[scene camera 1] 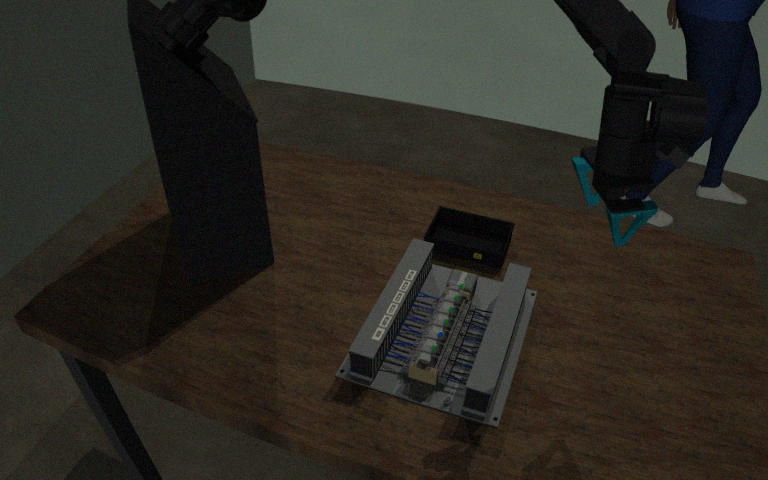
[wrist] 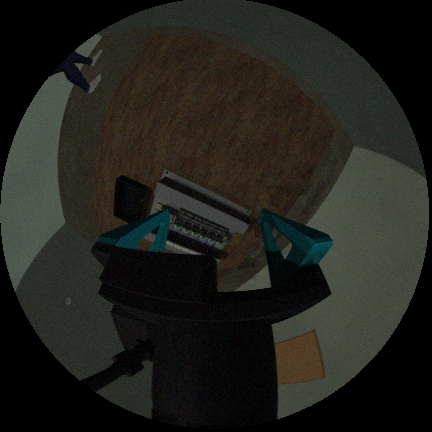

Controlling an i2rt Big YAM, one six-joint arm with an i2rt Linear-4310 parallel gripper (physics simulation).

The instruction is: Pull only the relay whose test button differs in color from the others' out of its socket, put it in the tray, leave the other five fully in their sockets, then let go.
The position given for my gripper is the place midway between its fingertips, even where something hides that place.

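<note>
Scene camera 1 gives me a grey panel [scene camera 1: 390,379] together with my gripper [scene camera 1: 605,224]. In the wrist view I can see my gripper [wrist: 214,213] as well.
</note>
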